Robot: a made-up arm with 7 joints. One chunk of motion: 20 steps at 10 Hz.
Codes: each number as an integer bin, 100 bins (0 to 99) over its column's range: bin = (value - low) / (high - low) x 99, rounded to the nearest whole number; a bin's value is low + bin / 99 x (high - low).
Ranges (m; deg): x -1.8..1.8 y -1.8..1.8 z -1.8..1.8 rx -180..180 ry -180..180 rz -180..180
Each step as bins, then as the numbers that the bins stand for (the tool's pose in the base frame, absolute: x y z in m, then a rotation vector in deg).
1 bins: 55 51 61 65 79 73
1 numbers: 0.2000 0.0545 0.4182 56.36 107.27 85.45
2 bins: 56 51 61 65 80 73
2 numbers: 0.2364 0.0545 0.4182 56.36 110.91 85.45
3 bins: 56 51 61 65 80 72
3 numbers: 0.2364 0.0545 0.4182 56.36 110.91 81.82
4 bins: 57 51 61 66 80 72
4 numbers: 0.2727 0.0545 0.4182 60.00 110.91 81.82
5 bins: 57 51 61 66 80 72
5 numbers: 0.2727 0.0545 0.4182 60.00 110.91 81.82
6 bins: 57 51 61 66 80 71
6 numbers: 0.2727 0.0545 0.4182 60.00 110.91 78.18
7 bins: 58 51 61 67 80 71
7 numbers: 0.3091 0.0545 0.4182 63.64 110.91 78.18
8 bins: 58 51 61 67 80 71
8 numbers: 0.3091 0.0545 0.4182 63.64 110.91 78.18
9 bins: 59 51 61 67 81 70
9 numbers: 0.3455 0.0545 0.4182 63.64 114.55 74.55
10 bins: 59 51 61 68 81 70
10 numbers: 0.3455 0.0545 0.4182 67.27 114.55 74.55
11 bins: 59 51 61 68 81 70
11 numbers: 0.3455 0.0545 0.4182 67.27 114.55 74.55
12 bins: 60 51 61 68 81 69
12 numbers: 0.3818 0.0545 0.4182 67.27 114.55 70.91
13 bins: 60 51 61 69 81 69
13 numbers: 0.3818 0.0545 0.4182 70.91 114.55 70.91
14 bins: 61 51 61 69 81 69
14 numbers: 0.4182 0.0545 0.4182 70.91 114.55 70.91
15 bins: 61 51 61 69 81 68
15 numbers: 0.4182 0.0545 0.4182 70.91 114.55 67.27
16 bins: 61 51 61 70 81 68
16 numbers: 0.4182 0.0545 0.4182 74.55 114.55 67.27
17 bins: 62 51 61 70 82 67
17 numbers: 0.4545 0.0545 0.4182 74.55 118.18 63.64
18 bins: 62 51 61 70 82 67
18 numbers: 0.4545 0.0545 0.4182 74.55 118.18 63.64
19 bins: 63 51 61 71 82 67
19 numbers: 0.4909 0.0545 0.4182 78.18 118.18 63.64
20 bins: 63 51 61 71 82 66
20 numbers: 0.4909 0.0545 0.4182 78.18 118.18 60.00
